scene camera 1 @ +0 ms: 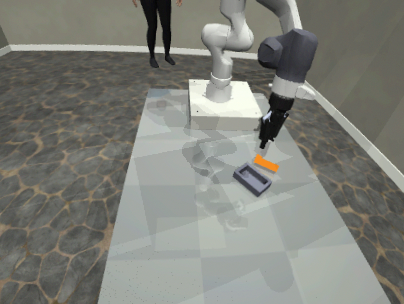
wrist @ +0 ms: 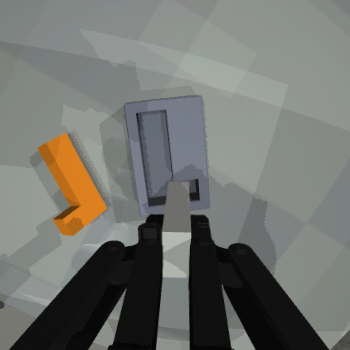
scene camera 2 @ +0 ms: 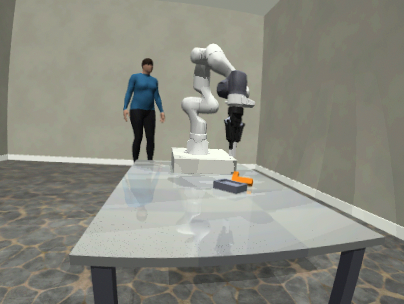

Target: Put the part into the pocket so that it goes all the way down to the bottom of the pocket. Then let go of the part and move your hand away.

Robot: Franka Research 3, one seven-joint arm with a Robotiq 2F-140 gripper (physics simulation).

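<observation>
The orange L-shaped part (scene camera 1: 266,163) (scene camera 2: 244,180) (wrist: 82,180) lies on the table beside the grey-blue block (scene camera 1: 246,184) (scene camera 2: 229,188) (wrist: 187,135), outside the pocket and apart from the block. In the wrist view it is left of the block and turned at an angle to it. The block's L-shaped pocket (wrist: 156,150) is empty where it shows; the fingers hide part of its lower end. My gripper (scene camera 1: 263,147) (scene camera 2: 233,151) (wrist: 177,199) is shut with nothing between its fingers. It hangs above the table, on the robot base's side of the part and block.
The white robot base (scene camera 1: 225,107) (scene camera 2: 202,162) stands at the far end of the table (scene camera 1: 175,270) (scene camera 2: 200,245). A person (scene camera 1: 160,30) (scene camera 2: 144,97) stands on the floor behind the table. A wall (scene camera 2: 320,100) is on the right.
</observation>
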